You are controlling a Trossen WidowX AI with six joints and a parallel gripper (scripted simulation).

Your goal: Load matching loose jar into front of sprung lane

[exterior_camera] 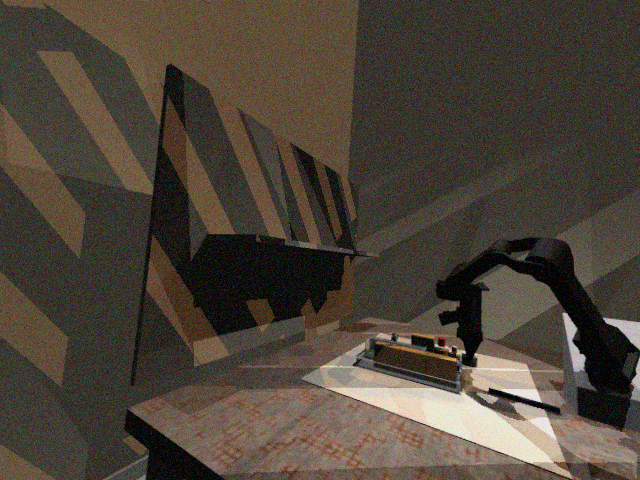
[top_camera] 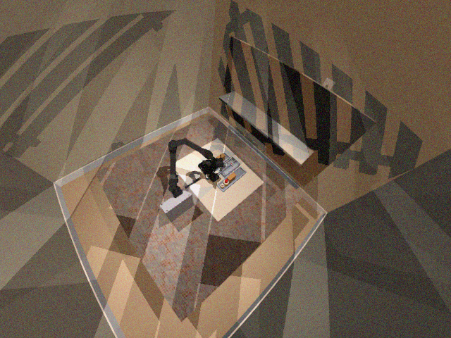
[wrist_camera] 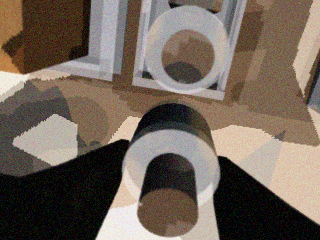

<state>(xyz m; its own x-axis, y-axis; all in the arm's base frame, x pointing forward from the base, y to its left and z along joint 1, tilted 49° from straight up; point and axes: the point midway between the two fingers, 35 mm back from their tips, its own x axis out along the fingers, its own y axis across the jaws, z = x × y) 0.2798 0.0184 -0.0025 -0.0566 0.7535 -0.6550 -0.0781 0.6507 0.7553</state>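
My gripper tip is now 12 cm past the thin black rod, 5 cm to the right of it and 6 cm above it. Also, from my gripper tip: grey lane: 20 cm ahead, 1 cm to the right, 4 cm below; wall shelf: 56 cm ahead, 2 cm to the left, 30 cm above.
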